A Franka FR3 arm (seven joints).
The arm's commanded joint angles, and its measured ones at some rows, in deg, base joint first. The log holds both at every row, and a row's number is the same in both.
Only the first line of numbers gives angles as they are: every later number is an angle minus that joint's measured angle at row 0.
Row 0, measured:
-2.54, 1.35, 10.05, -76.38, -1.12, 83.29, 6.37
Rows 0 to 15, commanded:
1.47, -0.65, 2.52, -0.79, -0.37, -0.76, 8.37
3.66, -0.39, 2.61, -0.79, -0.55, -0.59, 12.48
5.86, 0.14, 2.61, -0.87, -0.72, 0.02, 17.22
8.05, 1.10, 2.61, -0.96, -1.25, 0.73, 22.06
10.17, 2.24, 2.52, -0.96, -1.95, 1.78, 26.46
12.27, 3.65, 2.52, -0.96, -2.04, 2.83, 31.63
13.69, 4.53, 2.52, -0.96, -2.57, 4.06, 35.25
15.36, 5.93, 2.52, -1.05, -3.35, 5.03, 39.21
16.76, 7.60, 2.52, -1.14, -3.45, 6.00, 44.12
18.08, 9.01, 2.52, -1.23, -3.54, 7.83, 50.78
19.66, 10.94, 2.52, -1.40, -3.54, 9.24, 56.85
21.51, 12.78, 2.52, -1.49, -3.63, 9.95, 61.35
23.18, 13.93, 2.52, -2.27, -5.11, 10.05, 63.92
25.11, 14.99, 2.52, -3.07, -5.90, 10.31, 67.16
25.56, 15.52, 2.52, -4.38, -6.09, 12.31, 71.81
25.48, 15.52, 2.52, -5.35, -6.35, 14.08, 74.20
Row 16, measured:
24.55, 15.06, 2.68, -2.62, -4.82, 9.81, 66.14
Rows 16 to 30, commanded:
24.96, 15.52, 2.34, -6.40, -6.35, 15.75, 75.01
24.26, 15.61, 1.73, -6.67, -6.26, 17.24, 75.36
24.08, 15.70, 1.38, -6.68, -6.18, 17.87, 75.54
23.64, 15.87, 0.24, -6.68, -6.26, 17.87, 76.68
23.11, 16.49, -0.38, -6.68, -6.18, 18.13, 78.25
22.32, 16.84, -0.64, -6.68, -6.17, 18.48, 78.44
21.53, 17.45, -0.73, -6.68, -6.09, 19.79, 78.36
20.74, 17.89, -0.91, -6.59, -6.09, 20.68, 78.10
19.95, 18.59, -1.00, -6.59, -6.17, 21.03, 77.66
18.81, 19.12, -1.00, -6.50, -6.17, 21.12, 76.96
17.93, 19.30, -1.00, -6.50, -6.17, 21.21, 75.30
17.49, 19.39, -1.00, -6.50, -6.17, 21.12, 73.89
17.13, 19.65, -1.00, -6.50, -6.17, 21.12, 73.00
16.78, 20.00, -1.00, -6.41, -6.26, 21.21, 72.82
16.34, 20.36, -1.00, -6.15, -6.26, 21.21, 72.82
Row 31, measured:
17.97, 19.61, -1.73, -6.14, -5.61, 19.95, 74.49
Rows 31 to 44, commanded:
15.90, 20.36, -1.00, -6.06, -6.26, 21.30, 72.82
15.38, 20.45, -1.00, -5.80, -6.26, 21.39, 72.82
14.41, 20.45, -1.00, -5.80, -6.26, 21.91, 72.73
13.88, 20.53, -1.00, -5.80, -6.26, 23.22, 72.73
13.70, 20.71, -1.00, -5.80, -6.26, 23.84, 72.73
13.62, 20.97, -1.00, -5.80, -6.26, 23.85, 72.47
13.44, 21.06, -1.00, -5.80, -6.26, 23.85, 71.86
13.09, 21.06, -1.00, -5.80, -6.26, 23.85, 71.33
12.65, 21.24, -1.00, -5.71, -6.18, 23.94, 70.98
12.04, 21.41, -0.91, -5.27, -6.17, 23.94, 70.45
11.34, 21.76, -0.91, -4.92, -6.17, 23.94, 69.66
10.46, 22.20, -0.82, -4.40, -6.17, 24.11, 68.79
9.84, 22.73, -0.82, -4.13, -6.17, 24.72, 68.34
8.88, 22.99, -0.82, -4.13, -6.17, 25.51, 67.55
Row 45, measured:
12.19, 20.92, -1.68, -5.81, -5.61, 23.28, 70.87
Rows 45 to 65, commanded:
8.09, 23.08, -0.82, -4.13, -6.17, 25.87, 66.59
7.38, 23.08, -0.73, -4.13, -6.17, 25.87, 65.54
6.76, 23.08, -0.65, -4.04, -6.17, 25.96, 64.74
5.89, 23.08, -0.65, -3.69, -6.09, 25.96, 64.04
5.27, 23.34, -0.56, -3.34, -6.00, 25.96, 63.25
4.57, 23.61, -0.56, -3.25, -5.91, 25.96, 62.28
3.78, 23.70, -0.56, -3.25, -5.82, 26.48, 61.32
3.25, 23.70, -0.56, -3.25, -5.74, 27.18, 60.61
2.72, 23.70, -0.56, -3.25, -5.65, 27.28, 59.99
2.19, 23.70, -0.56, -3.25, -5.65, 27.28, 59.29
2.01, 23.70, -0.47, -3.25, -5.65, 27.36, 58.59
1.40, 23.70, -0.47, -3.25, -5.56, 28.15, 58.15
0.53, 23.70, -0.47, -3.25, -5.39, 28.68, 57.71
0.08, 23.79, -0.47, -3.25, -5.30, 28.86, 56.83
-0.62, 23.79, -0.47, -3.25, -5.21, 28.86, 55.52
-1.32, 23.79, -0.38, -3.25, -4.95, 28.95, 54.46
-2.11, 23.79, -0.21, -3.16, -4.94, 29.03, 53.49
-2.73, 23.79, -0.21, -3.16, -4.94, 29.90, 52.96
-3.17, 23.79, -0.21, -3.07, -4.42, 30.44, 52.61
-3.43, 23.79, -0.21, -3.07, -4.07, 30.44, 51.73
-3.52, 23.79, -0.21, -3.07, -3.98, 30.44, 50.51
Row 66, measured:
-1.56, 22.73, -1.34, -4.48, -5.15, 29.35, 54.44
